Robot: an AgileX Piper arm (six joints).
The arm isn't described. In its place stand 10 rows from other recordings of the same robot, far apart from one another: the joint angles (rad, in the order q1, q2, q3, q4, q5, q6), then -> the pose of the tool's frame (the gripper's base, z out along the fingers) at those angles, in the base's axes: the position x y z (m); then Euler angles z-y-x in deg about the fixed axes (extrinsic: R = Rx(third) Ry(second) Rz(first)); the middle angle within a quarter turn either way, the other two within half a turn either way.
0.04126, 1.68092, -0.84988, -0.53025, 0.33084, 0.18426 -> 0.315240 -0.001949 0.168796 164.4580 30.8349 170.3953
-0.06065, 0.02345, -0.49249, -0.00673, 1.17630, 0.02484 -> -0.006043 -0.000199 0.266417 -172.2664 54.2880 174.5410
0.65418, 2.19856, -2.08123, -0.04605, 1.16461, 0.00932 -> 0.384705 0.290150 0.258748 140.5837 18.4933 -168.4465
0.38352, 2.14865, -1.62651, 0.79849, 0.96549, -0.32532 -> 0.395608 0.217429 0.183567 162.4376 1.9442 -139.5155
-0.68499, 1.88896, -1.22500, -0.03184, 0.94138, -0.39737 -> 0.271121 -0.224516 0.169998 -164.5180 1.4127 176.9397
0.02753, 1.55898, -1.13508, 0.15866, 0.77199, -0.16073 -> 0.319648 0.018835 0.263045 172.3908 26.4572 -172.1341
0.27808, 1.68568, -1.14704, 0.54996, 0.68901, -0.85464 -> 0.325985 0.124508 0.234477 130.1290 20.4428 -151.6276
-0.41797, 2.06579, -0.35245, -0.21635, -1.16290, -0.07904 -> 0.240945 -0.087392 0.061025 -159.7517 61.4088 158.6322
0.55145, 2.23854, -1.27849, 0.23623, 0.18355, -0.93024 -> 0.362778 0.227709 0.063922 103.8009 23.5786 -161.1448
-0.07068, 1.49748, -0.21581, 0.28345, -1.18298, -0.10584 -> 0.216084 -0.038917 0.180068 -94.3120 70.8887 94.3901
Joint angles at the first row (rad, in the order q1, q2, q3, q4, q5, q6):
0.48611, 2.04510, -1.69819, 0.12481, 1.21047, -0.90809
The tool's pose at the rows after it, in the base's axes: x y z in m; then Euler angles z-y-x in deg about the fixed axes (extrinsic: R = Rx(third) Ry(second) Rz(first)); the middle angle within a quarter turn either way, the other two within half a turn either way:
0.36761 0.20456 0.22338 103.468 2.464 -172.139
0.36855 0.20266 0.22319 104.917 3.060 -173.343
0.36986 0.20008 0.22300 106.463 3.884 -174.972
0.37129 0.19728 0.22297 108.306 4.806 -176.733
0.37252 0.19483 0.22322 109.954 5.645 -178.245
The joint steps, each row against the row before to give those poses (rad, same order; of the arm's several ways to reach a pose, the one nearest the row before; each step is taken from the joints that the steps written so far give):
-0.00011, 0.00003, -0.00003, -0.01695, 0.00001, 0.02833
0.00000, -0.00002, 0.00001, -0.02503, 0.00000, 0.03311
-0.00001, 0.00001, 0.00001, -0.03400, -0.00002, 0.03724
0.00001, -0.00016, 0.00002, -0.03699, 0.00000, 0.04290
-0.00001, -0.00059, 0.00002, -0.03214, -0.00001, 0.03768

